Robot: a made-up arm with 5 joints.
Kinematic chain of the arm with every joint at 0, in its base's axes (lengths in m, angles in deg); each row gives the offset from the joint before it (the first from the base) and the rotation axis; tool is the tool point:
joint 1: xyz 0 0 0.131 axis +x
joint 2: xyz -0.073 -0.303 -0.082 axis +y
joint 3: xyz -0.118 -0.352 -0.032 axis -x
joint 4: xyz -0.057 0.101 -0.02 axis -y
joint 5: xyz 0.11 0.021 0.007 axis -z
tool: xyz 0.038 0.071 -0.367
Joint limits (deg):
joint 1: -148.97..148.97
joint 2: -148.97..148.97
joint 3: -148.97..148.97
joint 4: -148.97..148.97
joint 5: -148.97..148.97
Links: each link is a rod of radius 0.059 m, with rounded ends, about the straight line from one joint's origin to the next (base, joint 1, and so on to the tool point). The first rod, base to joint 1, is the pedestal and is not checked.
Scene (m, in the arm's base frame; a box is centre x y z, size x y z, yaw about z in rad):
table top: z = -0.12
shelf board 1: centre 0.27 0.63 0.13 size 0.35 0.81 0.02 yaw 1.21
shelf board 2: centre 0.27 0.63 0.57 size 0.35 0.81 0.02 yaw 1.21
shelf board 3: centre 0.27 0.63 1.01 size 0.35 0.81 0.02 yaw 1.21
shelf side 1: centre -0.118 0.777 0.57 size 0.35 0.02 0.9 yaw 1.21
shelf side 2: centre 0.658 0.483 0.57 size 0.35 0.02 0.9 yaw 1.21
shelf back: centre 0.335 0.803 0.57 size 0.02 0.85 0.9 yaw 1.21
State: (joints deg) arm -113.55 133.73 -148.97 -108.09 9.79
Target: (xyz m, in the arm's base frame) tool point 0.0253 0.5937 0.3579
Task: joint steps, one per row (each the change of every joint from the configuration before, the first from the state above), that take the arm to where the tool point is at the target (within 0.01 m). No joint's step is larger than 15 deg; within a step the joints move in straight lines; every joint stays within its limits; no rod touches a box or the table.
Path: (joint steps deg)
1: 12.40 -9.93 9.47 8.21 2.66
2: 12.41 -9.94 9.47 8.21 2.65
3: 12.40 -9.93 9.47 8.21 2.66
4: -8.78 -9.97 9.81 7.52 2.54
5: -8.78 -9.97 9.82 7.51 2.54
6: -8.78 -9.96 9.82 7.52 2.55
7: -5.91 2.49 -6.40 -9.54 -1.83
8: -5.91 2.48 -6.40 -9.55 -1.82

